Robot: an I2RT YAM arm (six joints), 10 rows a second.
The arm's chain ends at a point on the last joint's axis. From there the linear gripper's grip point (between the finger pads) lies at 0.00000 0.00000 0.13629 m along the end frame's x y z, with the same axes.
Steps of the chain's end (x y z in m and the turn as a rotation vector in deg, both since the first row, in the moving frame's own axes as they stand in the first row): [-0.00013, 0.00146, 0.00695, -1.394, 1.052, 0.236]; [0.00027, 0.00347, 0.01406, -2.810, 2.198, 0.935]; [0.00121, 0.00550, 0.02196, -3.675, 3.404, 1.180]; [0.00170, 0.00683, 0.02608, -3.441, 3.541, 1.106]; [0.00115, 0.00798, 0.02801, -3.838, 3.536, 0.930]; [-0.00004, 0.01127, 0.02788, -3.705, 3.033, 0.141]
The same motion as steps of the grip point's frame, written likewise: [0.00237, 0.00478, 0.00689, -1.394, 1.052, 0.236]; [0.00544, 0.01019, 0.01380, -2.810, 2.198, 0.935]; [0.00921, 0.01431, 0.02144, -3.675, 3.404, 1.180]; [0.01003, 0.01509, 0.02557, -3.441, 3.541, 1.106]; [0.00948, 0.01716, 0.02745, -3.838, 3.536, 0.930]; [0.00716, 0.02008, 0.02740, -3.705, 3.033, 0.141]
